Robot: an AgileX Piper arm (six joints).
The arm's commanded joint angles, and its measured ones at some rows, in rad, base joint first. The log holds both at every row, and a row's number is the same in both.
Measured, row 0: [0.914 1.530 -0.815 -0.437 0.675 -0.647]
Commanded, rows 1 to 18: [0.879 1.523 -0.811 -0.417 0.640 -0.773]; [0.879 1.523 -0.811 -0.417 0.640 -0.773]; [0.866 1.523 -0.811 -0.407 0.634 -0.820]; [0.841 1.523 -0.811 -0.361 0.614 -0.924]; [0.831 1.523 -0.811 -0.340 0.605 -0.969]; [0.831 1.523 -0.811 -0.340 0.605 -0.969]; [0.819 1.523 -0.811 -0.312 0.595 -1.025]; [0.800 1.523 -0.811 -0.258 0.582 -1.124]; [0.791 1.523 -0.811 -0.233 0.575 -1.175]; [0.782 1.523 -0.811 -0.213 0.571 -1.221]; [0.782 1.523 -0.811 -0.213 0.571 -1.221]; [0.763 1.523 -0.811 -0.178 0.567 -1.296]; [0.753 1.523 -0.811 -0.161 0.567 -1.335]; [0.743 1.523 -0.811 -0.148 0.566 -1.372]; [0.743 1.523 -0.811 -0.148 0.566 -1.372]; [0.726 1.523 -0.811 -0.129 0.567 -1.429]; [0.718 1.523 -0.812 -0.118 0.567 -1.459]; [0.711 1.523 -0.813 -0.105 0.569 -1.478]
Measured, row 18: [0.733 1.530 -0.809 -0.138 0.593 -1.394]
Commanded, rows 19 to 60: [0.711 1.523 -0.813 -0.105 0.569 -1.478]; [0.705 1.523 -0.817 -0.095 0.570 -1.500]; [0.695 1.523 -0.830 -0.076 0.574 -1.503]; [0.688 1.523 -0.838 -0.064 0.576 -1.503]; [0.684 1.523 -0.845 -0.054 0.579 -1.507]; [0.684 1.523 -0.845 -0.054 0.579 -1.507]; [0.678 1.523 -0.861 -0.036 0.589 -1.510]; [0.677 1.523 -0.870 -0.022 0.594 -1.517]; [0.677 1.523 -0.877 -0.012 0.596 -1.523]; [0.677 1.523 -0.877 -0.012 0.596 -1.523]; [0.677 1.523 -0.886 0.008 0.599 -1.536]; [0.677 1.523 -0.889 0.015 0.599 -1.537]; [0.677 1.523 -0.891 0.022 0.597 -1.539]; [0.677 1.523 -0.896 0.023 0.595 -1.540]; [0.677 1.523 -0.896 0.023 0.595 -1.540]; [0.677 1.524 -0.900 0.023 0.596 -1.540]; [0.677 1.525 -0.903 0.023 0.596 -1.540]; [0.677 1.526 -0.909 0.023 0.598 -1.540]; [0.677 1.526 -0.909 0.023 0.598 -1.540]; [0.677 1.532 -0.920 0.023 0.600 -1.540]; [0.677 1.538 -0.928 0.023 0.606 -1.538]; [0.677 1.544 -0.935 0.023 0.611 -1.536]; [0.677 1.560 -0.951 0.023 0.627 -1.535]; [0.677 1.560 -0.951 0.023 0.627 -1.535]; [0.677 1.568 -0.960 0.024 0.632 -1.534]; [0.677 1.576 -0.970 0.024 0.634 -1.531]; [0.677 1.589 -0.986 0.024 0.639 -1.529]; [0.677 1.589 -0.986 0.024 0.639 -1.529]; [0.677 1.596 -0.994 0.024 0.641 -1.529]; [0.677 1.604 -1.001 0.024 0.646 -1.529]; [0.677 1.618 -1.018 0.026 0.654 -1.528]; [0.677 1.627 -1.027 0.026 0.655 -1.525]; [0.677 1.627 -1.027 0.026 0.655 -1.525]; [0.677 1.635 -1.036 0.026 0.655 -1.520]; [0.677 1.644 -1.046 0.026 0.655 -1.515]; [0.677 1.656 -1.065 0.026 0.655 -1.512]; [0.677 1.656 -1.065 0.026 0.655 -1.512]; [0.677 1.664 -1.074 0.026 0.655 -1.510]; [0.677 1.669 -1.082 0.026 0.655 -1.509]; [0.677 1.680 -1.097 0.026 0.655 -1.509]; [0.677 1.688 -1.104 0.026 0.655 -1.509]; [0.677 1.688 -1.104 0.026 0.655 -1.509]
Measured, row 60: [0.680 1.677 -1.078 0.024 0.667 -1.514]
